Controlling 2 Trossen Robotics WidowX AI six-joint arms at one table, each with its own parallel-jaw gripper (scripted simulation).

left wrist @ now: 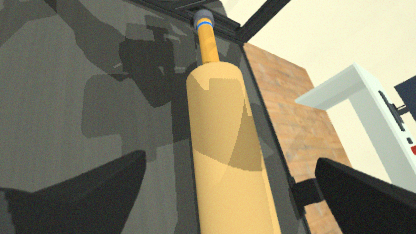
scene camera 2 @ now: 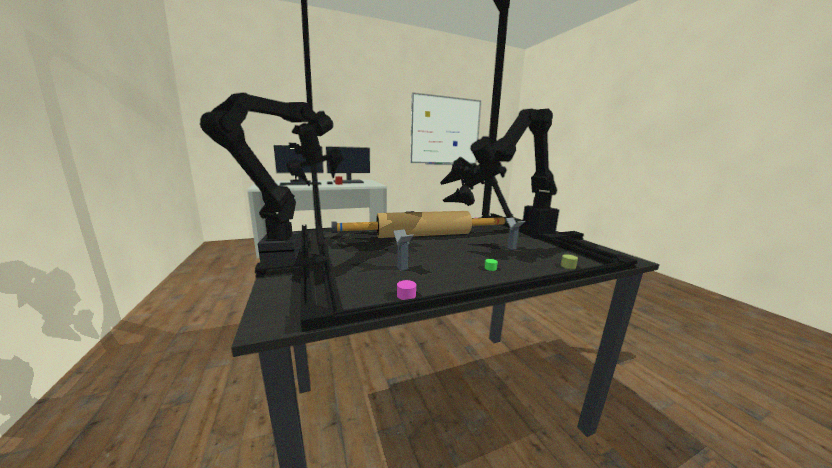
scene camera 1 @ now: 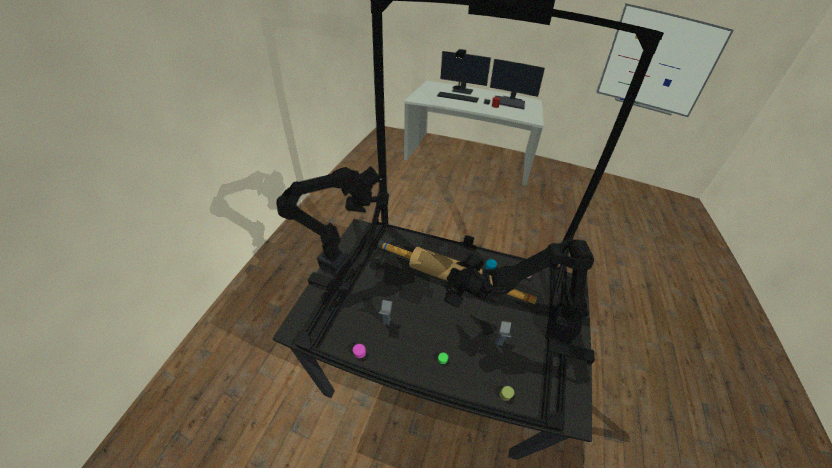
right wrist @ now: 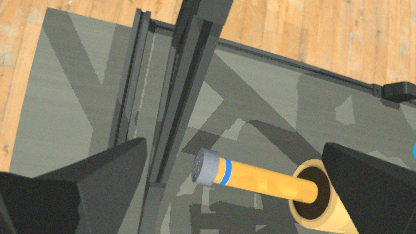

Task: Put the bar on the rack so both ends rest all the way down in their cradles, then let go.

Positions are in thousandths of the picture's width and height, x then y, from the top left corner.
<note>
I see my left gripper (scene camera 2: 531,411), my right gripper (scene camera 2: 386,388) and a bar (scene camera 2: 531,475).
The bar also shows in the left wrist view (left wrist: 556,771) and in scene camera 1 (scene camera 1: 513,559). My left gripper is seen too in the left wrist view (left wrist: 559,694) and in scene camera 1 (scene camera 1: 541,587). My right gripper shows as well in the right wrist view (right wrist: 566,639).
</note>
